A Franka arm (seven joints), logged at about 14 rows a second.
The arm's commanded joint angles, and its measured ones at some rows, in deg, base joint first. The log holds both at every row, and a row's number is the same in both.
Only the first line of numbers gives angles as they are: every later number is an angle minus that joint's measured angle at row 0.
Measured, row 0:
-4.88, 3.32, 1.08, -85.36, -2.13, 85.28, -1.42
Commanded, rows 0 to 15:
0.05, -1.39, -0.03, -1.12, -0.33, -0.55, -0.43
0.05, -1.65, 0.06, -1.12, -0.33, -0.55, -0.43
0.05, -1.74, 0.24, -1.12, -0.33, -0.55, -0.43
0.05, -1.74, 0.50, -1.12, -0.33, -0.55, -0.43
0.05, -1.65, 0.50, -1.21, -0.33, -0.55, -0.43
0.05, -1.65, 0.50, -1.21, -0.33, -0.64, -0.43
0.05, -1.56, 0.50, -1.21, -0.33, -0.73, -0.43
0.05, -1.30, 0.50, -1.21, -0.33, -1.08, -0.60
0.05, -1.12, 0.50, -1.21, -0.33, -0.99, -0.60
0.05, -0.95, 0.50, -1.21, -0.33, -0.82, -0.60
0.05, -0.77, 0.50, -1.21, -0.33, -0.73, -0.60
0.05, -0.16, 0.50, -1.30, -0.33, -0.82, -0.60
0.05, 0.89, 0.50, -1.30, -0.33, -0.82, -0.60
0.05, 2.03, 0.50, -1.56, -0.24, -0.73, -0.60
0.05, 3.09, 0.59, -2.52, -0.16, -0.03, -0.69
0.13, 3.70, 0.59, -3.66, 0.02, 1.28, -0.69
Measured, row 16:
0.01, 1.91, 0.52, -2.36, 0.01, -0.21, 0.00
